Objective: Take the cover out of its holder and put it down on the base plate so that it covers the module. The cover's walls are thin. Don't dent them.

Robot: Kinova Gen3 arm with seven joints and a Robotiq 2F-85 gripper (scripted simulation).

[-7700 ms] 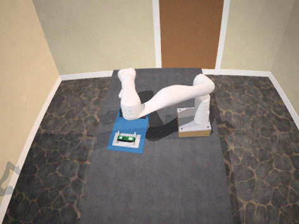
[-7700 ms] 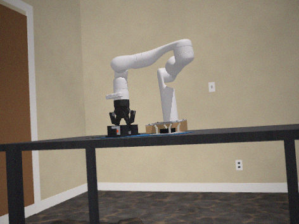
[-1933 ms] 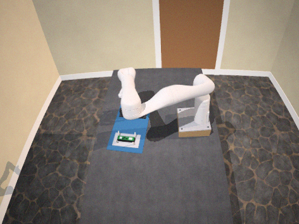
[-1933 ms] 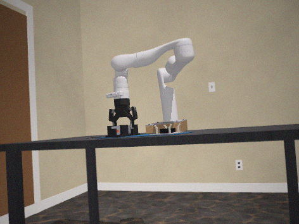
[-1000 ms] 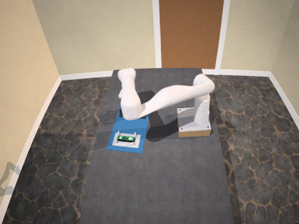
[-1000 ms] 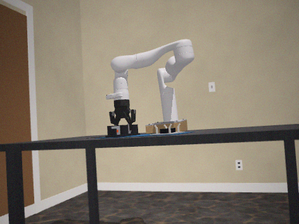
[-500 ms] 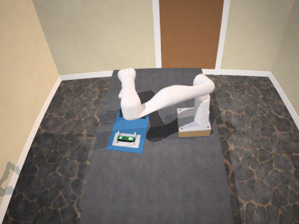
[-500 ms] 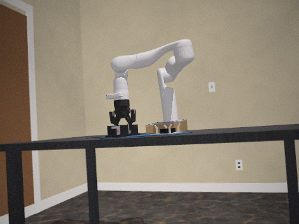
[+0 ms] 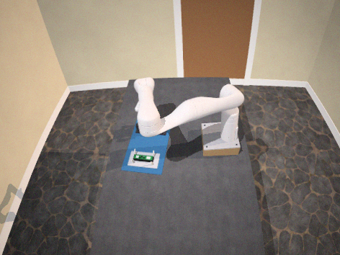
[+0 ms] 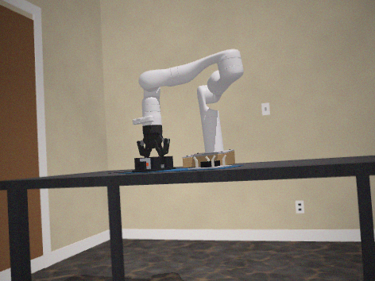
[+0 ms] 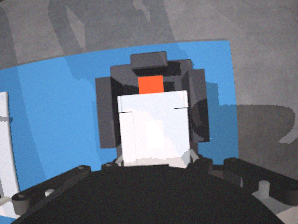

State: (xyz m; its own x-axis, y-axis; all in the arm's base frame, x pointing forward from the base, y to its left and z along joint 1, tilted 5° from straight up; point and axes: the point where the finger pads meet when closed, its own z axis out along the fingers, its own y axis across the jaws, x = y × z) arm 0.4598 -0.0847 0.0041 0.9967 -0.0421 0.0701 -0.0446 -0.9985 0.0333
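Right now the white cover is right at my hand.
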